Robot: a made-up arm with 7 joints.
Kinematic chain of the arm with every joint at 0, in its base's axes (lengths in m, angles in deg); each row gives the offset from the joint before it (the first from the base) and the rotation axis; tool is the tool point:
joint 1: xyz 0 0 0.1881 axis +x
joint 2: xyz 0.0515 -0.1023 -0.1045 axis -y
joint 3: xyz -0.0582 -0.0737 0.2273 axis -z
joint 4: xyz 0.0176 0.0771 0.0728 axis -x
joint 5: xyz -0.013 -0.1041 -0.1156 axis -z
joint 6: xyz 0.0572 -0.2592 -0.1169 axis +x
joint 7: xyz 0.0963 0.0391 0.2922 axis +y
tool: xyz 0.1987 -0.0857 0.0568
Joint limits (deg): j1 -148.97..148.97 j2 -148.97..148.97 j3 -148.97..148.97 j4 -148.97..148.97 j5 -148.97..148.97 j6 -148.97..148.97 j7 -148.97..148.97
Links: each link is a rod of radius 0.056 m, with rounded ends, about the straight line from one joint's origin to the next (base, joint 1, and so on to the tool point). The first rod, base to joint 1, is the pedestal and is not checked.
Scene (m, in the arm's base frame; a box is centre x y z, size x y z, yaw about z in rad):
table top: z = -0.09
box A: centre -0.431 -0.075 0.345 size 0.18 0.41 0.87 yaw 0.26
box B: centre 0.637 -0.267 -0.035 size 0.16 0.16 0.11 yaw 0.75
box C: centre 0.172 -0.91 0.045 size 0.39 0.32 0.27 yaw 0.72
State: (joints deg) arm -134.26 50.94 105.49 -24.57 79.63 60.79 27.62
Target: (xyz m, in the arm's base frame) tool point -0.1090 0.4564 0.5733
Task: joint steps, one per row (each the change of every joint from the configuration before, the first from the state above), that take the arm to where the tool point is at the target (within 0.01 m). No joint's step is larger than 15 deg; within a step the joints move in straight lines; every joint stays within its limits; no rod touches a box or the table.
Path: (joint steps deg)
1: -3.68 2.12 0.28 -9.85 -11.52 -12.50 -0.81
2: -3.68 2.11 0.28 -9.86 -11.52 -12.51 -0.82
3: -3.67 2.12 0.28 -9.85 -11.51 -12.50 -0.81
4: -3.68 2.11 0.27 -9.85 -11.52 -12.51 -0.81
5: 0.00 -10.22 -14.30 8.41 -4.03 -4.06 2.14
6: 0.00 -10.23 -14.31 8.41 -4.04 -4.05 2.14
7: 0.00 -10.23 -14.31 8.41 -4.03 -4.06 2.14
8: 0.00 -10.22 -14.31 8.41 -4.03 -4.06 2.14

